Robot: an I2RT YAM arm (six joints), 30 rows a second.
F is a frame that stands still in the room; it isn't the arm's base.
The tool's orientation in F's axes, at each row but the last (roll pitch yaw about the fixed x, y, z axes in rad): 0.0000 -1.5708 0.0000; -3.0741 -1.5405 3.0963; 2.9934 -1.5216 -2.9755; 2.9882 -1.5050 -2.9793; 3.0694 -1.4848 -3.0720; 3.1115 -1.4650 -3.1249; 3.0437 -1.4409 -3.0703; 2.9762 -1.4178 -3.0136; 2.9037 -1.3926 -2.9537; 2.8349 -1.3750 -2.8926; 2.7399 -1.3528 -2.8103
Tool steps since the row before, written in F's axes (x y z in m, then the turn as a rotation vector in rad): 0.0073 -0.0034 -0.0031 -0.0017 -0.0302 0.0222; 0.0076 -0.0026 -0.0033 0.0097 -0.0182 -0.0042; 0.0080 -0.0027 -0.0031 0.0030 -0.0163 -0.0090; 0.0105 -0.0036 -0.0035 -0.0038 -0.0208 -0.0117; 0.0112 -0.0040 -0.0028 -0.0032 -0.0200 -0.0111; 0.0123 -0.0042 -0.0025 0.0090 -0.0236 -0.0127; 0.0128 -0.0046 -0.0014 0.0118 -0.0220 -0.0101; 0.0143 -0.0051 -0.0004 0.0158 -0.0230 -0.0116; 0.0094 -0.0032 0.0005 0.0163 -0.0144 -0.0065; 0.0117 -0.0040 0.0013 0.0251 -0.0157 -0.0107; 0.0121 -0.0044 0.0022 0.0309 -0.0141 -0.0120
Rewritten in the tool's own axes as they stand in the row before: -0.0031 -0.0034 -0.0073 0.0222 -0.0302 0.0017; -0.0035 -0.0028 -0.0074 -0.0045 -0.0184 -0.0092; -0.0035 -0.0029 -0.0078 -0.0090 -0.0164 -0.0023; -0.0041 -0.0037 -0.0102 -0.0112 -0.0209 0.0047; -0.0037 -0.0040 -0.0109 -0.0107 -0.0201 0.0041; -0.0038 -0.0040 -0.0120 -0.0135 -0.0235 -0.0079; -0.0030 -0.0043 -0.0126 -0.0113 -0.0218 -0.0110; -0.0025 -0.0046 -0.0143 -0.0134 -0.0227 -0.0148; -0.0010 -0.0027 -0.0095 -0.0088 -0.0139 -0.0157; -0.0007 -0.0033 -0.0120 -0.0145 -0.0150 -0.0236; 0.0000 -0.0034 -0.0126 -0.0170 -0.0131 -0.0289
